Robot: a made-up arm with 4 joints. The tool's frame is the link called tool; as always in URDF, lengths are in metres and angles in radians. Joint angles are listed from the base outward.
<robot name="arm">
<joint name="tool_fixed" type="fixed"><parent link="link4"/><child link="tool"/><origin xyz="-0.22 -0.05 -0.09" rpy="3.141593 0 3.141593"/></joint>
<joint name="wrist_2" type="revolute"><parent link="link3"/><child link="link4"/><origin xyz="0.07 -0.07 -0.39" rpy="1.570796 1.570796 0"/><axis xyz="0 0 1"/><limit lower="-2.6" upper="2.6"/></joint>
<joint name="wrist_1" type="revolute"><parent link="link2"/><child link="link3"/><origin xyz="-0.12 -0.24 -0.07" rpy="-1.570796 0 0"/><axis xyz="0 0 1"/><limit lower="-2.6" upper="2.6"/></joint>
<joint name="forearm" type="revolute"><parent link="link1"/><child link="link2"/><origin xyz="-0.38 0.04 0.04" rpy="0 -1.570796 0"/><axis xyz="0 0 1"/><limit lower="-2.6" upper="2.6"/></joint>
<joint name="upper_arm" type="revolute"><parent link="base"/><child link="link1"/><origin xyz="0 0 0.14" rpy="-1.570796 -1.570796 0"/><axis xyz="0 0 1"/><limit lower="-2.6" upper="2.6"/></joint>
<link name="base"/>
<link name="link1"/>
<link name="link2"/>
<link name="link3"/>
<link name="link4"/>
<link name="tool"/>
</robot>
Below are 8 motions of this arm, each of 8 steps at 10 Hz.
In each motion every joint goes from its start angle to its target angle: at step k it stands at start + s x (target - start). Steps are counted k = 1, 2, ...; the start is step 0. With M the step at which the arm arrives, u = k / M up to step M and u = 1 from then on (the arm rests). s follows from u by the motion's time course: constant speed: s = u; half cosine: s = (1 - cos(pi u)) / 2; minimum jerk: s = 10 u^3 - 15 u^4 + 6 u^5.
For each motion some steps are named. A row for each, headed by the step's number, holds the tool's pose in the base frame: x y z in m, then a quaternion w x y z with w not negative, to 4 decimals.
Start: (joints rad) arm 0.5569 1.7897 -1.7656 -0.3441
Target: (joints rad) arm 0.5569 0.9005 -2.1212 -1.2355
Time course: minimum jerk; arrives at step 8
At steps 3, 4, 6, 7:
3: -0.3409 0.4555 -0.1897 0.3160 -0.4478 0.8215 -0.1572
4: -0.4527 0.4302 -0.1615 0.3226 -0.4255 0.8446 -0.0391
6: -0.6389 0.3300 -0.0949 0.2756 -0.3897 0.8657 0.1509
7: -0.6753 0.2975 -0.0785 0.2566 -0.3831 0.8673 0.1874

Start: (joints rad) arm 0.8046 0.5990 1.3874 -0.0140
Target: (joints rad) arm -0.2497 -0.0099 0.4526 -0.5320
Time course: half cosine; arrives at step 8
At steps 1, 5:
1: -0.4639 0.1504 0.1985 0.7674 0.4758 0.1062 -0.4164
5: -0.3866 0.0557 -0.0568 0.9308 0.3517 -0.0632 0.0771

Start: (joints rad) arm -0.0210 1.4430 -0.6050 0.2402
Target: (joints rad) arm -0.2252 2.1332 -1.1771 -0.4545
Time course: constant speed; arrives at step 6
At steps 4, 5, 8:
4: 0.1652 0.4434 -0.1955 0.6185 -0.1780 0.3663 -0.6720
5: 0.2342 0.4307 -0.2071 0.6152 -0.1351 0.4190 -0.6541
8: 0.2996 0.4164 -0.2168 0.6120 -0.0813 0.4682 -0.6321

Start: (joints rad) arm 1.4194 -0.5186 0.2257 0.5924
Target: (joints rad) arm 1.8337 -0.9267 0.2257 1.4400
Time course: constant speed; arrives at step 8
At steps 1, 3, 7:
1: -0.3385 -0.4211 0.3583 0.6904 0.0244 0.7148 -0.1083
3: -0.3197 -0.4926 0.3607 0.6395 -0.0279 0.7555 -0.1396
7: -0.2868 -0.6184 0.3544 0.5301 -0.1437 0.8158 -0.1813

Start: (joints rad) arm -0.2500 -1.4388 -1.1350 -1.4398
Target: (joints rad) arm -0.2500 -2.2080 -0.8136 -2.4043
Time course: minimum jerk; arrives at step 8
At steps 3, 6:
3: 0.1798 -0.5716 -0.3870 0.0901 0.6030 -0.0251 -0.7922
6: 0.4821 -0.6260 -0.2495 0.5398 0.4969 -0.1042 -0.6715

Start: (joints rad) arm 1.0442 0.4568 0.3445 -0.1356
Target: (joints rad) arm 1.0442 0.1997 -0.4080 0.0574
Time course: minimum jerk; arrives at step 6
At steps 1, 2, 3, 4, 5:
1: -0.4194 0.1433 0.3127 0.8674 0.0533 0.4472 -0.2116
2: -0.4286 0.1226 0.3147 0.8643 0.0021 0.4708 -0.1773
3: -0.4403 0.0857 0.3186 0.8562 -0.0854 0.4959 -0.1171
4: -0.4470 0.0470 0.3227 0.8448 -0.1741 0.5031 -0.0542
5: -0.4486 0.0236 0.3251 0.8365 -0.2271 0.4985 -0.0159

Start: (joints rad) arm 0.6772 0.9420 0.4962 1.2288
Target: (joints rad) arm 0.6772 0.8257 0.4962 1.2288
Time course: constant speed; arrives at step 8
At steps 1, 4, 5, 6, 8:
1: -0.6453 0.3638 0.1895 0.4202 -0.0547 0.1871 -0.8862
4: -0.6559 0.3384 0.1980 0.4359 -0.0521 0.1982 -0.8763
5: -0.6592 0.3299 0.2007 0.4411 -0.0513 0.2019 -0.8729
6: -0.6624 0.3212 0.2033 0.4463 -0.0504 0.2056 -0.8695
8: -0.6686 0.3038 0.2083 0.4565 -0.0487 0.2129 -0.8625

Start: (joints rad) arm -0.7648 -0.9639 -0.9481 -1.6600
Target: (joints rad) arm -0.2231 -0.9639 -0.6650 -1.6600
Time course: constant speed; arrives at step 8
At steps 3, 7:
3: -0.0439 -0.4011 -0.4969 0.2631 -0.6136 0.0692 0.7413
7: -0.2430 -0.3858 -0.4379 0.2548 -0.4507 0.0809 0.8517

